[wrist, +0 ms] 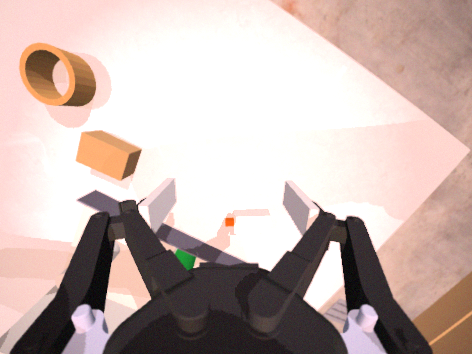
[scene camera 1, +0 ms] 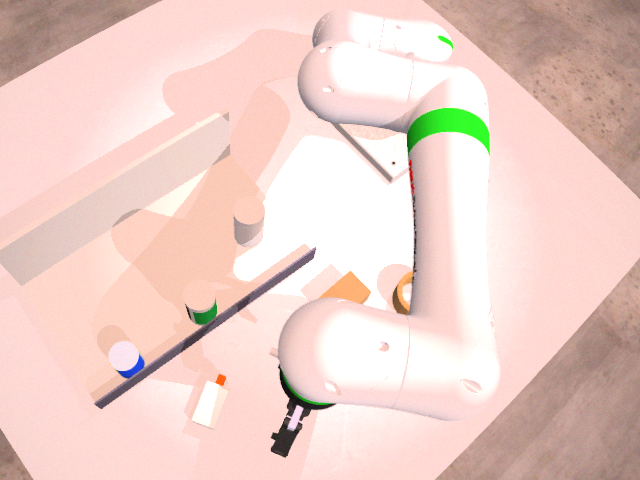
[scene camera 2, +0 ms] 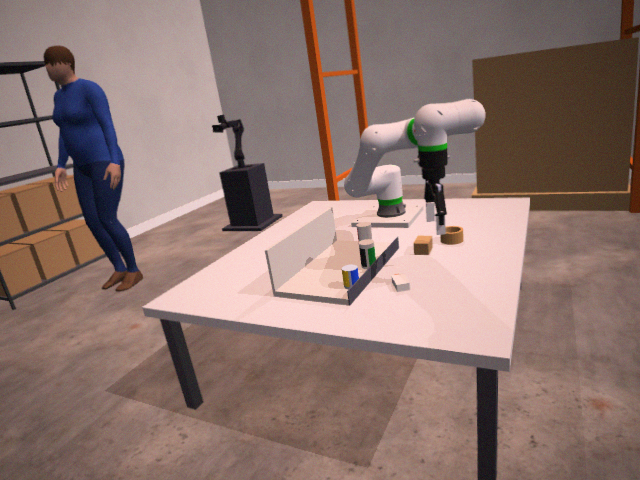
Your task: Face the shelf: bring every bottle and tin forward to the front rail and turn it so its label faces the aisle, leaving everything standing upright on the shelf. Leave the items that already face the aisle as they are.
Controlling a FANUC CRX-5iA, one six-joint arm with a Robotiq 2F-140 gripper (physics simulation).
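Frame: origin at the arm's base, x down, y back, z left, level; centimetres.
Where they show: gripper, fingertip midpoint: (wrist: 230,191) (scene camera 2: 435,227); arm's base, origin of the base link: (scene camera 2: 391,213).
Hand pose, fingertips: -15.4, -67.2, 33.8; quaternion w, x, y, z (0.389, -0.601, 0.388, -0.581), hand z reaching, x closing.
Note:
Each offset is from my fingertips to the top centre of the thing, as dx, dy, dz. "spot": to the spot under its first point.
A blue-and-yellow tin with a pale top {+8.6, -16.4, -27.1} (scene camera 1: 125,356) (scene camera 2: 349,276) stands upright close behind the dark front rail {+12.7, -0.2, -22.7} (scene camera 1: 165,358) (scene camera 2: 375,270) (wrist: 192,243), its blue side towards the rail. A green-and-black tin {+5.7, +0.6, -26.0} (scene camera 1: 201,311) (scene camera 2: 367,253) (wrist: 185,259) stands upright near the rail's middle, green side towards it. A grey-white tin {+4.7, +18.3, -32.4} (scene camera 1: 248,224) (scene camera 2: 364,231) stands upright farther back from the rail; no coloured label shows. A white bottle with an orange cap {+15.2, -9.2, -11.9} (scene camera 1: 210,404) (scene camera 2: 400,282) lies on the table outside the rail. My gripper (scene camera 2: 435,219) (wrist: 230,191) is open and empty above the table, outside the rail.
The shelf's tall back panel {spot: +6.6, +4.2, -51.6} (scene camera 1: 129,191) (scene camera 2: 301,250) stands opposite the rail. An orange-brown block {+13.0, +22.8, -9.4} (scene camera 1: 351,288) (scene camera 2: 422,245) (wrist: 106,154) and a ring {+13.0, +34.6, +0.6} (scene camera 1: 398,294) (scene camera 2: 451,236) (wrist: 84,82) are on the table outside the rail. A person (scene camera 2: 85,134) stands beyond the table.

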